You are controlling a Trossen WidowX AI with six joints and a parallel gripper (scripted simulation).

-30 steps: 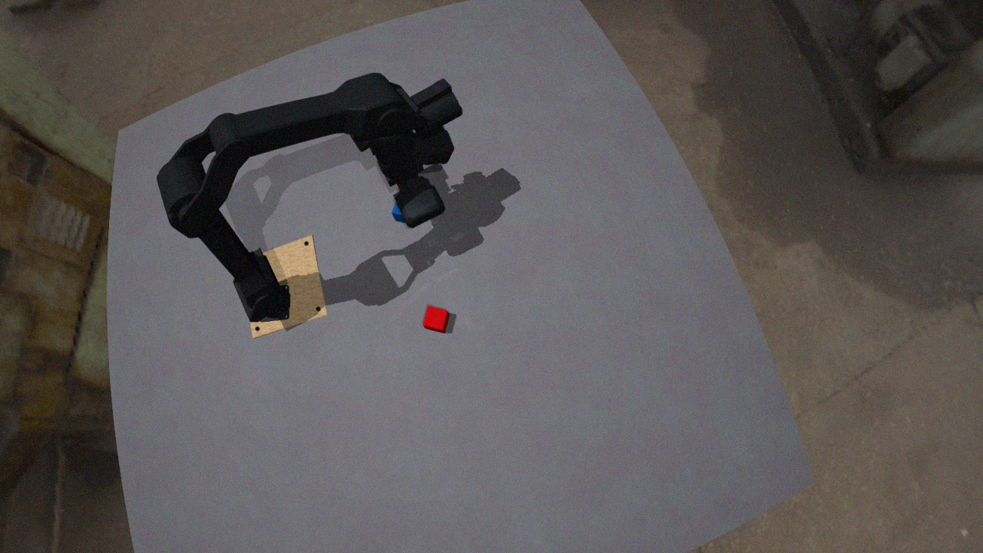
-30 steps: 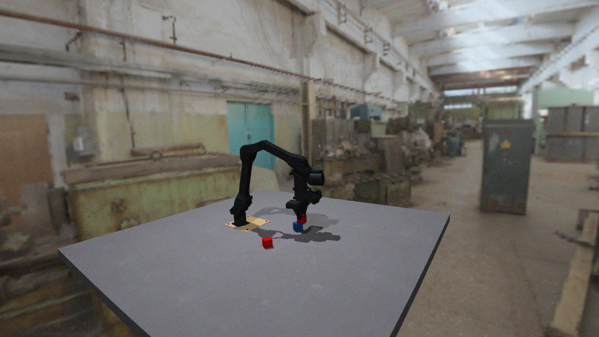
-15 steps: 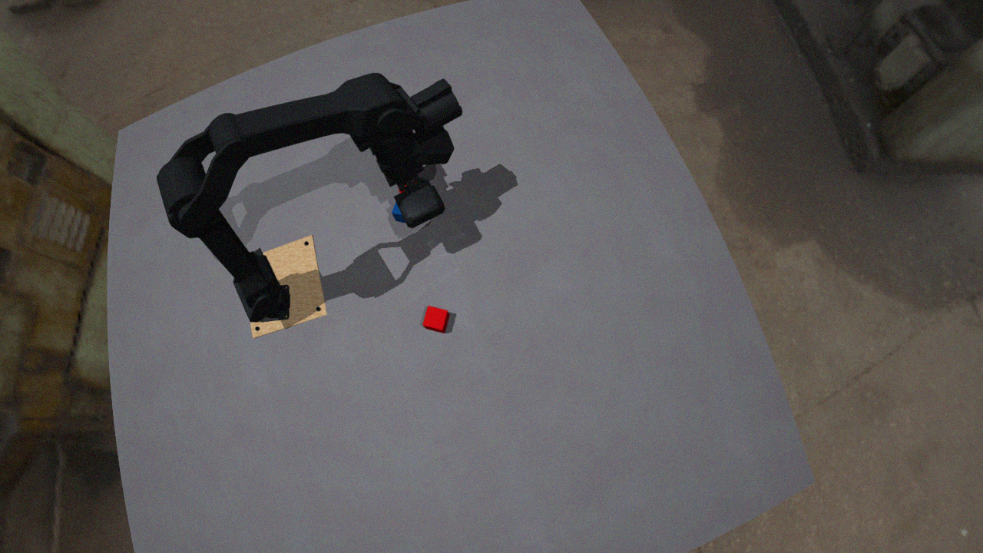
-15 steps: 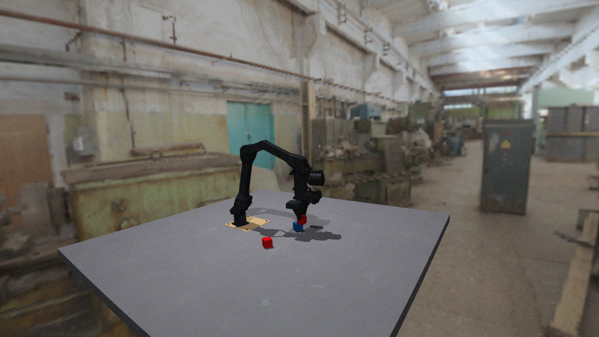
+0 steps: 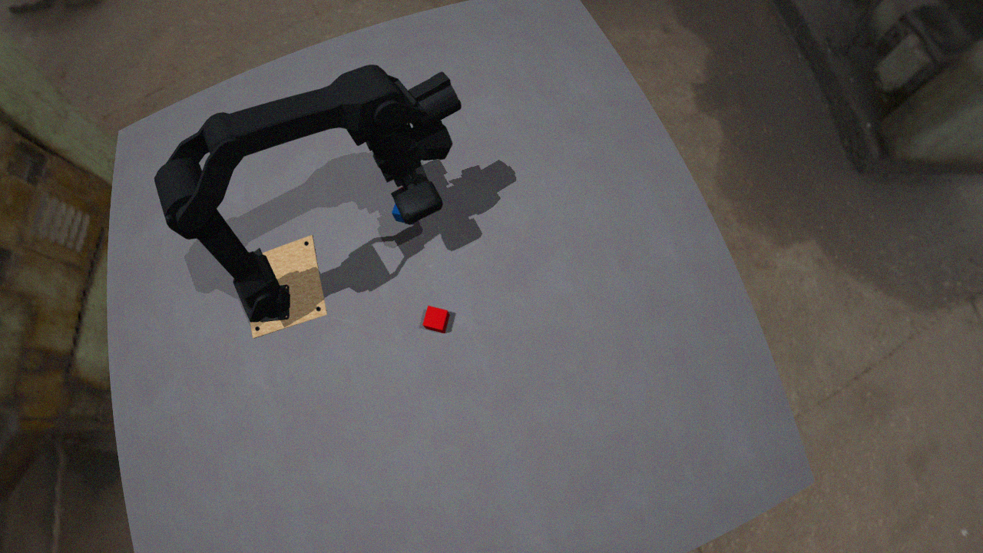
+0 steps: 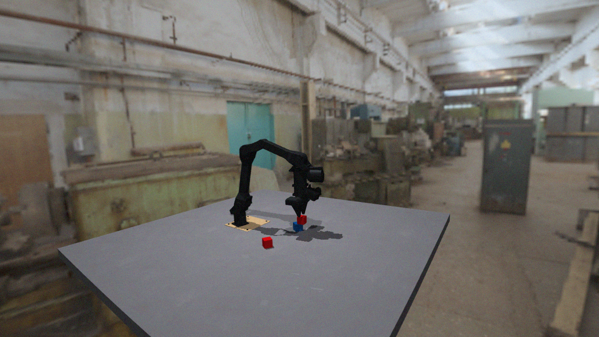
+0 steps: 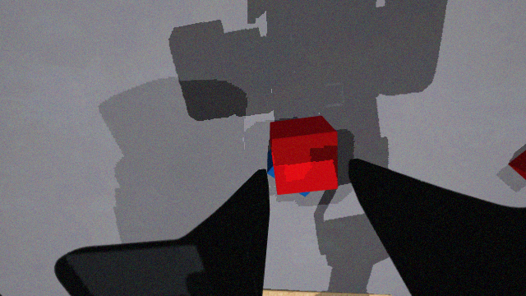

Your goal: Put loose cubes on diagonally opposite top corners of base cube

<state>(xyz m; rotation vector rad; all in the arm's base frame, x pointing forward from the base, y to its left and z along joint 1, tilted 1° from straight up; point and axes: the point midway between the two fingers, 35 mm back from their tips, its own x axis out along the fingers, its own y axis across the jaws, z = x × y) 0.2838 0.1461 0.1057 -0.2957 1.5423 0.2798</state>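
The blue cube lies 20 mm behind my gripper tip, 10 mm to the right of it and 50 mm below it.
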